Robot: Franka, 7 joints.
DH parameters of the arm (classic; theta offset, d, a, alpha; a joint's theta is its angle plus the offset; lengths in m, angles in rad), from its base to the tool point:
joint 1: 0 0.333 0 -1.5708
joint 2: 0 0 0 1.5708
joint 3: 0 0.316 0.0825 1.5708
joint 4: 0 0 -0.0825 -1.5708
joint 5: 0 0.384 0 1.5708
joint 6: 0 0 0.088 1.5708
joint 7: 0 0.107 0 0
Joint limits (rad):
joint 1: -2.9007..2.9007
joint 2: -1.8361..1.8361
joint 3: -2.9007..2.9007
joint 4: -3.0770..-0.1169
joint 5: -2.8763..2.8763
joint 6: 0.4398..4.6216
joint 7: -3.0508..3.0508
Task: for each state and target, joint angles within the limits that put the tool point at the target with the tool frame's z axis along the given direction. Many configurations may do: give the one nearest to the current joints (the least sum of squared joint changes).
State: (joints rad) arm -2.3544 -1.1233 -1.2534 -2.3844 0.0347 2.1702 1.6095
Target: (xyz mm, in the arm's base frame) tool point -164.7 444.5 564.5 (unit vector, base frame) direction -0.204 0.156 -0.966
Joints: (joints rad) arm -2.9007 -0.9556 -1.0099 -2.0895 -0.7840 1.7388 1.6095
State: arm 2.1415 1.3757 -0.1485 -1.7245 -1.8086 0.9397 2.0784
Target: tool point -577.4 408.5 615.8 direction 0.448 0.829 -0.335
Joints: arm 2.4148 0.5654 0.4410 -1.0156 -1.4613 1.4277 2.0784
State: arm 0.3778 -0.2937 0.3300 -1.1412 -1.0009 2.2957 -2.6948
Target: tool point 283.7 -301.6 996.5 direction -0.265 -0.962 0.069
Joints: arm -0.2705 -0.1776 -0.2830 -1.1517 -1.5111 1.8693 -2.6948
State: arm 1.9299 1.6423 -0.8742 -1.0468 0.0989 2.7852 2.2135
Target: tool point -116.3 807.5 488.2 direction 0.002 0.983 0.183
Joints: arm 1.9593 1.3689 -1.3725 -0.6115 0.2968 3.3861 2.2135
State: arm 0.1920 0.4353 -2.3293 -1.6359 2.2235 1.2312 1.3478
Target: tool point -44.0 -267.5 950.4 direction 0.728 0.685 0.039
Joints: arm 0.4147 0.2739 -2.6246 -1.4484 2.7804 0.4482 1.3478
